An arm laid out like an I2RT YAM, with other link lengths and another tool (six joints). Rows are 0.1 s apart.
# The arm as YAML. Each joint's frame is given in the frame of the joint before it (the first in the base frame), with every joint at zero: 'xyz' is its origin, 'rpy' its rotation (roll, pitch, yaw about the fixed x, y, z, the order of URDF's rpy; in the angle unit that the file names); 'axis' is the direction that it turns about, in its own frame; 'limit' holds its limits. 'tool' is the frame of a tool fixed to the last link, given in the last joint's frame.
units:
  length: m
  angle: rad
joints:
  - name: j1
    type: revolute
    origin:
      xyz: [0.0, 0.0, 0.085]
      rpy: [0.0, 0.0, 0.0]
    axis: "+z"
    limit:
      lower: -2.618
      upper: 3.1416
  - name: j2
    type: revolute
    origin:
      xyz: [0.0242, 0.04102, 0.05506]
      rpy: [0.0, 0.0, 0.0]
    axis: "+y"
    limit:
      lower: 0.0
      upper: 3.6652
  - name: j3
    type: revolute
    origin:
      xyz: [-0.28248, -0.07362, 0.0]
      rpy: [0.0, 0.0, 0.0]
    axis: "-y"
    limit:
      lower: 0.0
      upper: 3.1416
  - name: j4
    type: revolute
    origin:
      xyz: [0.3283, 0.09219, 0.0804]
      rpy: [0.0, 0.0, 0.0]
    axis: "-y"
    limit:
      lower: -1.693
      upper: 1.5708
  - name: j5
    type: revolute
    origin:
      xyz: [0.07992, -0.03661, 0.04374]
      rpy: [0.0, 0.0, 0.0]
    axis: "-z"
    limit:
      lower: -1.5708
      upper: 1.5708
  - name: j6
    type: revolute
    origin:
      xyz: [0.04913, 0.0, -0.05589]
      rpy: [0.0, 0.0, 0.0]
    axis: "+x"
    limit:
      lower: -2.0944
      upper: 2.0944
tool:
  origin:
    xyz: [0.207, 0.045, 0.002]
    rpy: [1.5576, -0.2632, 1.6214]
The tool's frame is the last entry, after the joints.
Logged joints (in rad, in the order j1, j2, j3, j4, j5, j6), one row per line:
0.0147 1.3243 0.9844 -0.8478 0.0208 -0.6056
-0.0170 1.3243 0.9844 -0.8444 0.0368 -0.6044
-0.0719 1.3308 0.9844 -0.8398 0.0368 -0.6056
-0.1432 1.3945 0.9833 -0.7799 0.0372 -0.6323
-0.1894 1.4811 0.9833 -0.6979 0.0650 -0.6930
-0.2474 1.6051 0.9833 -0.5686 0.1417 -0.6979
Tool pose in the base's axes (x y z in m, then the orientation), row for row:
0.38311 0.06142 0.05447 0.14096 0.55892 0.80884 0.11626
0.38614 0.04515 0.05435 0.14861 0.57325 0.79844 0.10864
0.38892 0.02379 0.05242 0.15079 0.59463 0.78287 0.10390
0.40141 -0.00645 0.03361 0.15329 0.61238 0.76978 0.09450
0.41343 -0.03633 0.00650 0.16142 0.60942 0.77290 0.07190
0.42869 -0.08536 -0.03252 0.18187 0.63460 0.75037 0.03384
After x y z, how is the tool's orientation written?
As a quaternion, w x y z.
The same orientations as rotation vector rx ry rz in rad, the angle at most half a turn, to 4 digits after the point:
1.6139 2.3356 0.3357
1.6482 2.2957 0.3124
1.7076 2.2482 0.2984
1.7561 2.2075 0.2710
1.7398 2.2065 0.2053
1.7914 2.1182 0.0955

